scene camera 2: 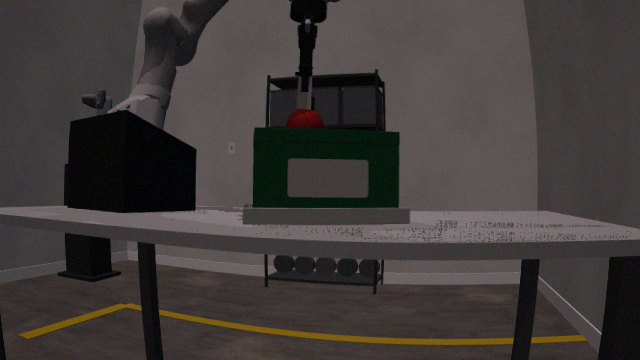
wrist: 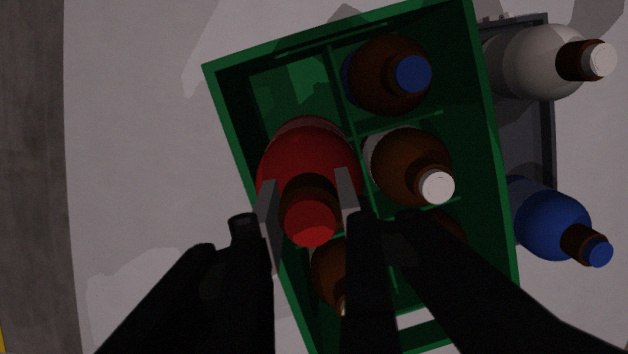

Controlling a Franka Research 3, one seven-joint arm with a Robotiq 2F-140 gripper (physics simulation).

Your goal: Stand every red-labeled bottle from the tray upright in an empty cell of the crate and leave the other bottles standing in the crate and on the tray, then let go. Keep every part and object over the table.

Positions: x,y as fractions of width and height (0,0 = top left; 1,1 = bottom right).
Scene:
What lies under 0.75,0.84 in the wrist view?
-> My gripper.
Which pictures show my gripper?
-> Scene camera 2 and the wrist view: all of them.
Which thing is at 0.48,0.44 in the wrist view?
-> A red-labeled bottle.

